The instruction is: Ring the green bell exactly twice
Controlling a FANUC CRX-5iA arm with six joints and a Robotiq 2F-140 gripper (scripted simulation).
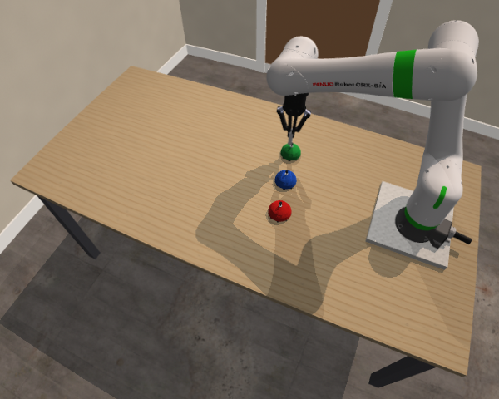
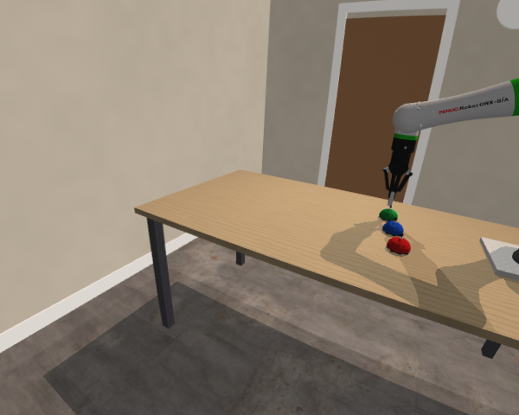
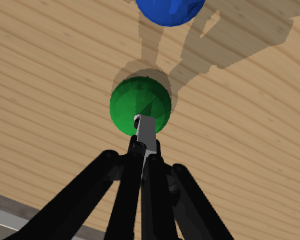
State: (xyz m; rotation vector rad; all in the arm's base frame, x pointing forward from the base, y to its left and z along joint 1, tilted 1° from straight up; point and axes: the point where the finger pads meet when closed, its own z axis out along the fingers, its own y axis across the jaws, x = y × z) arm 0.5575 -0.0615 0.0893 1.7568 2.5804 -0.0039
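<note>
The green bell lies 10 mm behind my hand and 60 mm below it. Round my hand: red bell: 120 mm behind, 270 mm to the left, 60 mm below; then blue bell: 60 mm behind, 130 mm to the left, 60 mm below.
</note>
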